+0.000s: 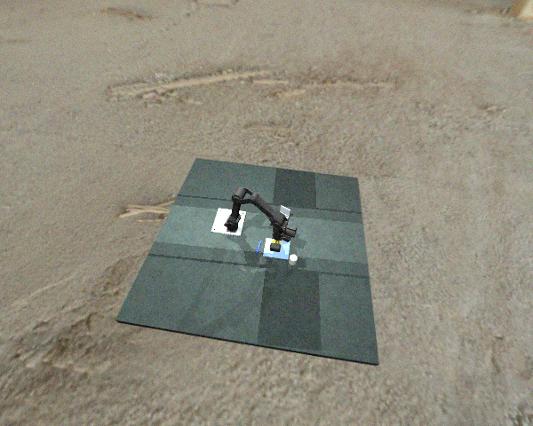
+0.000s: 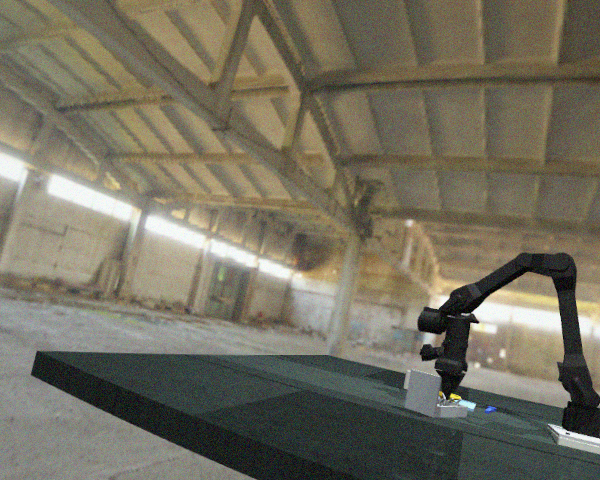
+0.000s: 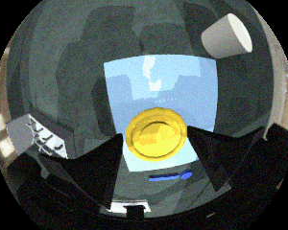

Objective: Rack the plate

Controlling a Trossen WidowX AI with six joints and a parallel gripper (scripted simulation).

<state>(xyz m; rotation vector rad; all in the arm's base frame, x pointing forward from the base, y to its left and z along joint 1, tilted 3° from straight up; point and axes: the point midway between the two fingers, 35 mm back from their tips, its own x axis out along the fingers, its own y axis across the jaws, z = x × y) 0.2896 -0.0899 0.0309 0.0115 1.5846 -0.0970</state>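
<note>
My gripper tip is now 2 cm to the left of the light blue mat, 1 cm short of it and 1 cm above it. The rest, counted from my gripper tip: yellow plate (1 cm above); then blue spoon (11 cm behind, 3 cm to the right, 1 cm below); then white cup (10 cm to the right, 10 cm ahead, 2 cm above).
</note>
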